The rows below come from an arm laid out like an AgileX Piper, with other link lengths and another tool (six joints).
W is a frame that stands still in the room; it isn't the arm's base.
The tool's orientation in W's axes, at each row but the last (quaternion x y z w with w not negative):
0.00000, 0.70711, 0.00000, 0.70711
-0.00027, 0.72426, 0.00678, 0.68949
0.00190, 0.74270, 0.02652, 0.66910
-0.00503, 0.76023, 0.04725, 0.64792
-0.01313, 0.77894, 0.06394, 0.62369
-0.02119, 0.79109, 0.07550, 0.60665
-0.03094, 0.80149, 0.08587, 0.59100
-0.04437, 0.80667, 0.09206, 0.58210
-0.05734, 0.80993, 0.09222, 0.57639
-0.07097, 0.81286, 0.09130, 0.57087
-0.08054, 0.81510, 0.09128, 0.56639
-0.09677, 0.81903, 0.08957, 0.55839
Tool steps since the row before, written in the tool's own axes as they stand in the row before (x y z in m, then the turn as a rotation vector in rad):
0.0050, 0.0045, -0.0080, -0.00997, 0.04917, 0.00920
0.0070, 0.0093, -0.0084, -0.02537, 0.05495, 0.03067
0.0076, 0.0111, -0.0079, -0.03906, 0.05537, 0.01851
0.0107, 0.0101, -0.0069, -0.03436, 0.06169, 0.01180
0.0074, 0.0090, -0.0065, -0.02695, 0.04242, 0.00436
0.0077, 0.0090, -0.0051, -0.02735, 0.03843, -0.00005
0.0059, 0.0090, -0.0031, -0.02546, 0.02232, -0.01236
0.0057, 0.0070, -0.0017, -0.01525, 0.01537, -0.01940
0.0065, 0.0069, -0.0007, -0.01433, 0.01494, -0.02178
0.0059, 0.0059, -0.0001, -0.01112, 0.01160, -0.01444
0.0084, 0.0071, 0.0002, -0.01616, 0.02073, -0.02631
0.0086, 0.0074, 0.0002, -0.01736, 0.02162, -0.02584
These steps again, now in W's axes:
-0.0080, 0.0045, -0.0050, 0.00920, 0.04917, 0.00997
-0.0088, 0.0093, -0.0065, 0.03134, 0.05503, 0.02435
-0.0090, 0.0111, -0.0063, 0.02068, 0.05448, 0.03923
-0.0092, 0.0101, -0.0088, 0.01288, 0.06050, 0.03606
-0.0088, 0.0086, -0.0051, 0.00595, 0.04097, 0.02883
-0.0080, 0.0086, -0.0053, 0.00234, 0.03636, 0.02995
-0.0060, 0.0086, -0.0038, -0.00739, 0.01847, 0.03005
-0.0046, 0.0067, -0.0042, -0.01595, 0.01062, 0.02186
-0.0042, 0.0067, -0.0053, -0.01837, 0.00970, 0.02171
-0.0034, 0.0057, -0.0051, -0.01200, 0.00810, 0.01603
-0.0044, 0.0067, -0.0075, -0.02319, 0.01425, 0.02534
-0.0048, 0.0067, -0.0078, -0.02257, 0.01530, 0.02633

